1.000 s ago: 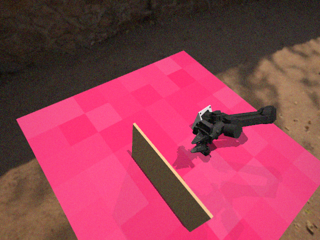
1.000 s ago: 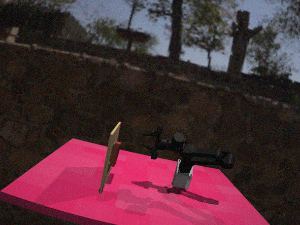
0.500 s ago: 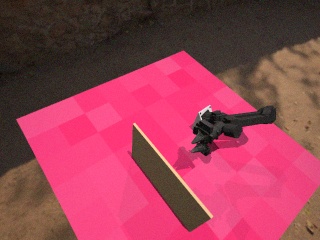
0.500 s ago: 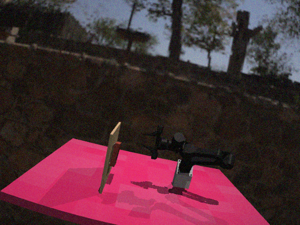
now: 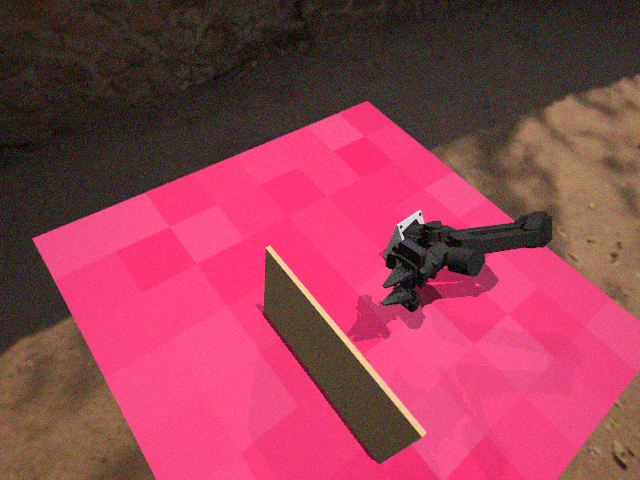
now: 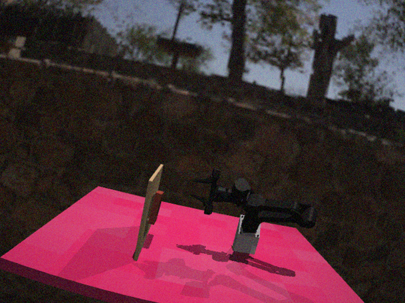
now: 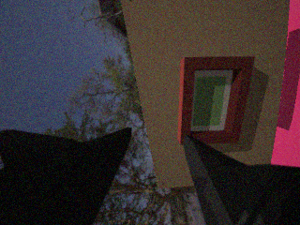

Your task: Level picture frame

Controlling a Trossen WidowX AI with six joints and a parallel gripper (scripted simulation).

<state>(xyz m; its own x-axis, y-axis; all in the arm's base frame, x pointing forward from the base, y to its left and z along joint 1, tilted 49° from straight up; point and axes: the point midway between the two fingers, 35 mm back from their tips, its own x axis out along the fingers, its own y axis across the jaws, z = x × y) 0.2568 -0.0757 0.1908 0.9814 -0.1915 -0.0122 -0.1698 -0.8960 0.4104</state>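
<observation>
The picture frame is 130 mm ahead of my gripper tip, 110 mm below it and 10 mm to the right of it. Round my gripper tip: tan wall panel: 140 mm ahead, 120 mm below, 10 mm to the right.
</observation>
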